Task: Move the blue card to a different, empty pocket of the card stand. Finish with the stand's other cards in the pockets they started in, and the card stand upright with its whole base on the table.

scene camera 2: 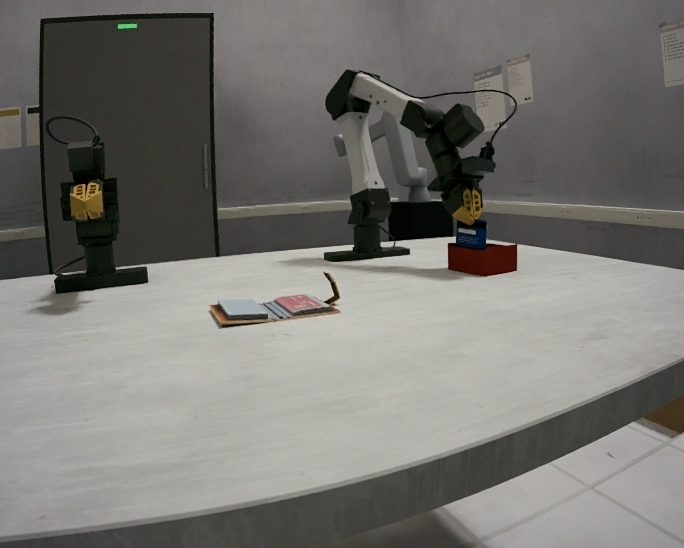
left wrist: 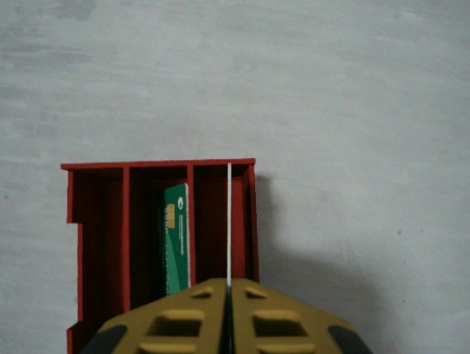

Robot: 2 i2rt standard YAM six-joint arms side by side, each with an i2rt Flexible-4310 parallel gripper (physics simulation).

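Seen in the pictures: left gripper, between the fingertips: (scene camera 2: 472,224) (left wrist: 229,291); right gripper, between the fingertips: (scene camera 2: 85,204); left arm's base, origin of its link: (scene camera 2: 367,254); right arm's base, origin of its link: (scene camera 2: 101,277).
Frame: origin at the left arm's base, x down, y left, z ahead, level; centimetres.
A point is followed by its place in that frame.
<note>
The red card stand (scene camera 2: 482,260) {y 6.5, x -2.4, z 35.9 cm} (left wrist: 126,240) {y 12.0, x -4.7, z 32.4 cm} stands upright on the table at the right in the scene view. My left gripper (scene camera 2: 472,220) {y 7.5, x -8.6, z 31.6 cm} (left wrist: 229,291) {y 7.5, x -8.6, z 31.6 cm} is shut on the top of the blue card (scene camera 2: 471,236) {y 7.3, x -6.3, z 31.4 cm} (left wrist: 229,225) {y 7.8, x -9.6, z 33.7 cm}, which is upright. Its lower part is hidden by the stand's wall. In the left wrist view the card shows as a thin pale edge inside the right-hand pocket, apart from the divider on its left. A green card (left wrist: 177,240) {y 9.9, x -3.4, z 32.5 cm} leans in the middle pocket; the left pocket looks empty. My right gripper (scene camera 2: 86,200) {y -59.6, x -16.2, z 28.9 cm} is shut and empty, far from the stand.
An open wallet-like holder with a grey-blue panel (scene camera 2: 242,308) {y -37.9, x -0.9, z 43.7 cm} and a pink card (scene camera 2: 299,303) {y -29.8, x -0.5, z 43.0 cm} lies mid-table, with a raised brown strap (scene camera 2: 332,287) {y -24.3, x -1.8, z 41.3 cm} at its right end. The table's curved front edge (scene camera 2: 399,485) {y -36.7, x 1.6, z 84.9 cm} is in the foreground.
</note>
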